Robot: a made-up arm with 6 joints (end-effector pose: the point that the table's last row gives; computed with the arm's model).
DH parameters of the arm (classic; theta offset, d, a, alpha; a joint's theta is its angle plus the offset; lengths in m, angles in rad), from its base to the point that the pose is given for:
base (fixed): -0.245 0 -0.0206 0
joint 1: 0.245 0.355 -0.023 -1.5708
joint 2: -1.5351 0 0.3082 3.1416
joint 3: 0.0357 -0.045 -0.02 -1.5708
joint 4: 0 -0.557 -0.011 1.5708
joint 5: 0 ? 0.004 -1.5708
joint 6: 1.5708 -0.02 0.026 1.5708
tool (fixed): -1.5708 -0.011 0 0
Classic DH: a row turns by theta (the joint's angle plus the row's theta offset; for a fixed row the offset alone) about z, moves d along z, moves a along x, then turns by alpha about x.
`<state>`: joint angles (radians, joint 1 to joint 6).
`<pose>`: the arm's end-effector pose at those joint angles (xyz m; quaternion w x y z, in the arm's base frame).
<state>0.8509 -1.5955 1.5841 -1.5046 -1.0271 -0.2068</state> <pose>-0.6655 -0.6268 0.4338 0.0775 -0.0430 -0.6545 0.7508</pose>
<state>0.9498 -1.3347 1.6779 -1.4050 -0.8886 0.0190</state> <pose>-0.5751 -0.6626 0.6107 0.0571 0.0912 -0.7090 0.6970</pose>
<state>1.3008 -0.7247 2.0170 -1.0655 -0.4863 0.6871</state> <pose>-0.2392 -0.6539 0.9210 0.1403 0.4317 -0.8070 0.3777</pose>
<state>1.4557 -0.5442 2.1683 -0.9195 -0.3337 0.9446</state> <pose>-0.1113 -0.6281 0.9706 0.2181 0.5277 -0.7920 0.2162</pose>
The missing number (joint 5, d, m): 0.103
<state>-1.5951 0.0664 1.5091 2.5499 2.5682 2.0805</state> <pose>0.1342 -0.0367 1.2097 0.5092 0.6227 0.1837 -0.5649</pose>
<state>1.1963 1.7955 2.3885 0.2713 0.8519 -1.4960</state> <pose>0.2745 0.6571 0.6040 0.2675 0.6003 -0.1577 0.7370</pose>
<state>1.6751 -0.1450 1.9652 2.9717 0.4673 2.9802</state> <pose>-0.1580 -0.3561 1.1532 0.3474 0.5877 -0.4241 0.5949</pose>
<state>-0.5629 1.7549 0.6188 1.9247 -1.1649 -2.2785</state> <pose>0.5318 -0.2633 -0.2122 0.6766 -0.0685 0.2359 -0.6942</pose>
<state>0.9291 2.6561 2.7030 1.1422 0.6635 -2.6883</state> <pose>0.3658 0.5443 0.2029 0.4629 0.5415 0.3766 0.5921</pose>
